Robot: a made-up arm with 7 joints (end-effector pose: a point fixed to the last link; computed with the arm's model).
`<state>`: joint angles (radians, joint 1 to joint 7).
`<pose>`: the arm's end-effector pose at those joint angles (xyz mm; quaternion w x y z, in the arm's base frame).
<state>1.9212 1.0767 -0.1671 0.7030 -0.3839 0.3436 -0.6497</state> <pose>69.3 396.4 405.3 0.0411 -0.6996 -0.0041 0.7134</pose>
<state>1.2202 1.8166 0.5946 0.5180 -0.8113 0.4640 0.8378</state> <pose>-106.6 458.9 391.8 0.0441 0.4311 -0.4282 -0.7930</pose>
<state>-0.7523 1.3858 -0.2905 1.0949 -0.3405 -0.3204 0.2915</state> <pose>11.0 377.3 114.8 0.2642 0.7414 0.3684 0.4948</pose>
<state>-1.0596 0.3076 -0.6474 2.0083 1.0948 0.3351 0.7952</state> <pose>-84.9 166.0 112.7 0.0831 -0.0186 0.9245 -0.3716</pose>
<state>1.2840 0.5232 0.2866 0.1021 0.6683 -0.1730 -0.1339</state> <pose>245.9 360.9 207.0 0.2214 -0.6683 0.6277 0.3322</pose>
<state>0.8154 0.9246 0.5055 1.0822 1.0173 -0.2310 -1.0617</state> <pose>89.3 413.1 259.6 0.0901 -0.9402 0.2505 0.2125</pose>
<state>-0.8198 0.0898 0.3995 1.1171 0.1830 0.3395 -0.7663</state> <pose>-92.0 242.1 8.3 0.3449 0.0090 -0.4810 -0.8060</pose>
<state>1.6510 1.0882 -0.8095 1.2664 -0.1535 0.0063 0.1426</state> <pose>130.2 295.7 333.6 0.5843 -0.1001 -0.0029 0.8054</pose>
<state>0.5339 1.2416 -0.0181 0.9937 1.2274 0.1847 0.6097</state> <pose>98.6 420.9 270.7 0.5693 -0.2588 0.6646 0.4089</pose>
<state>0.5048 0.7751 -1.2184 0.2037 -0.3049 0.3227 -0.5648</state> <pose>114.8 353.4 6.9 0.1064 0.4493 0.0131 0.8869</pose>
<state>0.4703 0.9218 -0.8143 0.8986 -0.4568 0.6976 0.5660</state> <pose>140.8 304.4 68.3 0.0028 -0.4961 -0.4173 -0.7614</pose>
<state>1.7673 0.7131 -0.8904 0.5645 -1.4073 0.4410 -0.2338</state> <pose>256.4 296.8 314.6 0.0590 0.0000 -0.3293 0.9424</pose>
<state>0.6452 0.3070 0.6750 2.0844 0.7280 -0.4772 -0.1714</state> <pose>72.1 258.7 211.1 0.6675 -0.7394 0.0348 0.0806</pose>
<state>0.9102 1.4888 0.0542 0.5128 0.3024 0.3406 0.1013</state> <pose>30.8 473.9 335.2 0.0945 -0.4437 0.3955 0.7986</pose>
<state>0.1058 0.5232 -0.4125 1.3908 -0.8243 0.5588 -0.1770</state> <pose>104.8 183.9 62.8 0.3651 0.2224 0.2146 0.8782</pose>
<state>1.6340 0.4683 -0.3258 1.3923 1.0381 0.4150 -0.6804</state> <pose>148.5 247.7 385.0 0.6184 -0.5152 0.5340 0.2588</pose>
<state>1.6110 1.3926 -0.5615 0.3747 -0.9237 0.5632 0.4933</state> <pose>84.4 477.6 292.2 0.2366 0.0581 -0.3701 -0.8965</pose>
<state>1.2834 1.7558 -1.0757 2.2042 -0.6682 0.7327 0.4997</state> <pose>1.7 259.7 233.0 0.2578 0.2493 -0.0744 0.9305</pose>
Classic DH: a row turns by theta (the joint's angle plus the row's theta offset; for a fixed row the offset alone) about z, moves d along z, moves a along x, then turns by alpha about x. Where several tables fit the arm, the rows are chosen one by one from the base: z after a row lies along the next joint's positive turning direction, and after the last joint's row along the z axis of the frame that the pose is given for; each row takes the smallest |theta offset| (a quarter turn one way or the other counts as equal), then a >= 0, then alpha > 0; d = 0 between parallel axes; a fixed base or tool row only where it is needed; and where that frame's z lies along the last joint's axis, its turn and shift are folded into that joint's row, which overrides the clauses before.
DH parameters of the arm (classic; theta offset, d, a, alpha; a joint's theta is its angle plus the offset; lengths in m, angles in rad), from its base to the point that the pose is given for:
base (fixed): 0 0.2438 -0.0246 1.5708
joint 1: 1.5708 -0.1509 0.0188 1.5708
joint 2: -1.5708 0.0012 0.0177 -1.5708
joint 3: 1.5708 -0.2285 0.014 -1.5708
joint 4: 0 0.0206 -0.0217 1.5708
joint 5: 0 -0.1426 -0.0215 1.5708
joint 6: 1.5708 0.0067 0.0177 1.5708
joint 7: 0.4776 -0.016 -0.0085 -1.5699
tool (fixed): -1.1049 0.0044 0 0

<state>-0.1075 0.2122 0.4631 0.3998 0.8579 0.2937 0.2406</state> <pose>10.9 285.5 -61.4 0.2214 0.3812 -0.8524 -0.2813</pose>
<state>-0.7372 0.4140 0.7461 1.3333 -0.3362 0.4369 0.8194</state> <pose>-22.2 309.8 62.0 0.0573 -0.1976 -0.7809 -0.5898</pose>
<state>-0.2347 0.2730 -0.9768 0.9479 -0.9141 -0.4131 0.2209</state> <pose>-56.9 123.0 -21.9 0.6545 0.6218 0.3880 0.1856</pose>
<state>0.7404 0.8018 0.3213 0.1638 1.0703 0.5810 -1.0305</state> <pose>129.4 447.4 118.6 0.4624 0.5038 -0.5796 -0.4433</pose>
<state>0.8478 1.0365 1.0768 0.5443 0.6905 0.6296 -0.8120</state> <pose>36.6 489.9 234.7 0.1920 0.7867 -0.5229 -0.2661</pose>
